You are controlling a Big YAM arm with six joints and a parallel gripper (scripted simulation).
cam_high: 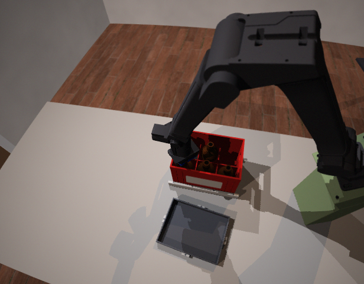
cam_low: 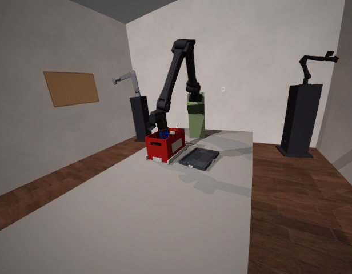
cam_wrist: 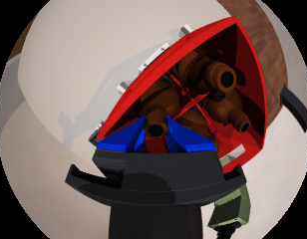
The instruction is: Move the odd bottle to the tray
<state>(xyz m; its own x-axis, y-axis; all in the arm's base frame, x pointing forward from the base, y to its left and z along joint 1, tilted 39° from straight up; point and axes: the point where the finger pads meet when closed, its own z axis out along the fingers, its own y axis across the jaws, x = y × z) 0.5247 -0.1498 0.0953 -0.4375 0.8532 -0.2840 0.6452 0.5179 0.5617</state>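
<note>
Right now my hand is 6 cm above the brown bottle. Round my hand: dark grey tray 4 cm behind, 24 cm to the left, 14 cm below; then crate 10 cm behind, 3 cm to the right, 7 cm below.
</note>
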